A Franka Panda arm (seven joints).
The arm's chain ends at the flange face. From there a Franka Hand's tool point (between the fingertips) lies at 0.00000 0.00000 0.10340 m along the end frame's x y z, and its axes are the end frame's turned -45 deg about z.
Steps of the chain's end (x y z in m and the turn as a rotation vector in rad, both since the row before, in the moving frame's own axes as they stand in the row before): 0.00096 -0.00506 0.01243 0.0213 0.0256 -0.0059; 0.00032 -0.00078 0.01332 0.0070 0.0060 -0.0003; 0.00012 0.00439 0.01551 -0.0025 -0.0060 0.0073; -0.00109 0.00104 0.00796 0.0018 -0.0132 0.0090; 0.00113 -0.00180 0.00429 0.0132 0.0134 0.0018; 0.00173 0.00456 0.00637 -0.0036 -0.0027 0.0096; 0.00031 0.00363 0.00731 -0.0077 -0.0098 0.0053; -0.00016 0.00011 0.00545 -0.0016 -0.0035 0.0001
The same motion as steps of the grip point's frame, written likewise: 0.00769 -0.00259 0.01237 -0.0030 0.0332 -0.0059; 0.00173 -0.00040 0.01332 0.0007 0.0092 -0.0003; -0.00364 0.00293 0.01551 0.0025 -0.0060 0.0073; -0.00233 -0.00114 0.00795 0.0106 -0.0081 0.0090; 0.00402 -0.00046 0.00427 -0.0001 0.0188 0.0018; -0.00246 0.00451 0.00637 -0.0006 -0.0045 0.0096; -0.00363 0.00263 0.00730 0.0015 -0.0124 0.0053; -0.00056 -0.00017 0.00545 0.0013 -0.0036 0.0001
